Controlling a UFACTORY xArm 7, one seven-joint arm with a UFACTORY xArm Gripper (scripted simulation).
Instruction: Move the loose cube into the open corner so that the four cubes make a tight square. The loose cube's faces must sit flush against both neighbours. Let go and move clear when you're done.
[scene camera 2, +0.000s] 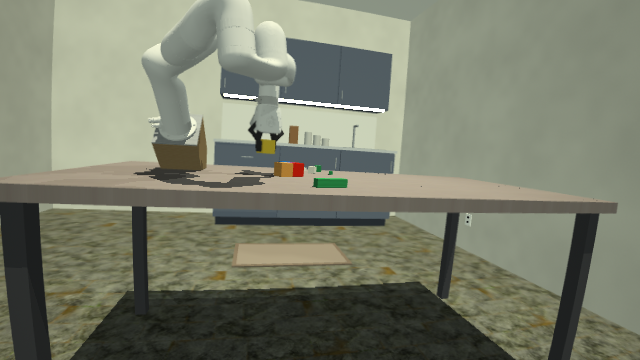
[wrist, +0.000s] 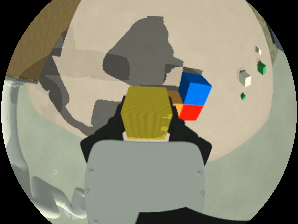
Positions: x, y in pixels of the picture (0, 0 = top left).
Labels:
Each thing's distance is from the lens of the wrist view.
gripper (wrist: 147, 103): 0.14 m
yellow cube (wrist: 146, 112): 0.09 m

